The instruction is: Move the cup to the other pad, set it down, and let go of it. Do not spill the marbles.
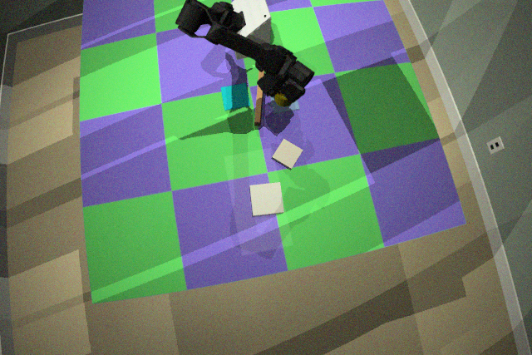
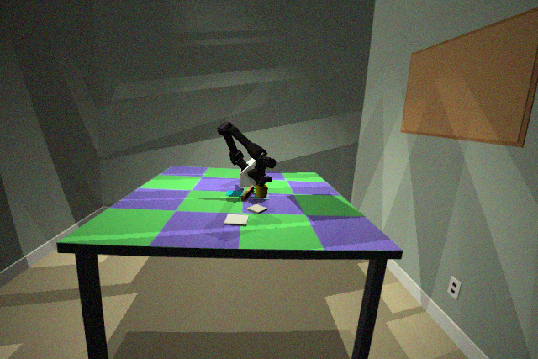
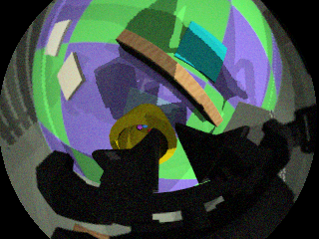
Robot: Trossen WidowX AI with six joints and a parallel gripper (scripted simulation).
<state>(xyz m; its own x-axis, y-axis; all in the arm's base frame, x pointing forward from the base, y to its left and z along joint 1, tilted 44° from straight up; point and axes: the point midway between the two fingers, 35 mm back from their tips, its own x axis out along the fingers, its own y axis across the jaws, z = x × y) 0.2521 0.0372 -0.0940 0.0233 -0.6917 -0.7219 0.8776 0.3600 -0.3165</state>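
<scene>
Right now the pale blue pad is 30 mm ahead of my gripper tip, 20 mm to the left of it and 40 mm below it. From my gripper tip the other things lie so: wooden bar (70 mm to the right, 30 mm below); then cyan pad (20 mm behind, 150 mm to the right, 40 mm below); then yellow cup (20 mm ahead, 10 mm to the left).
</scene>
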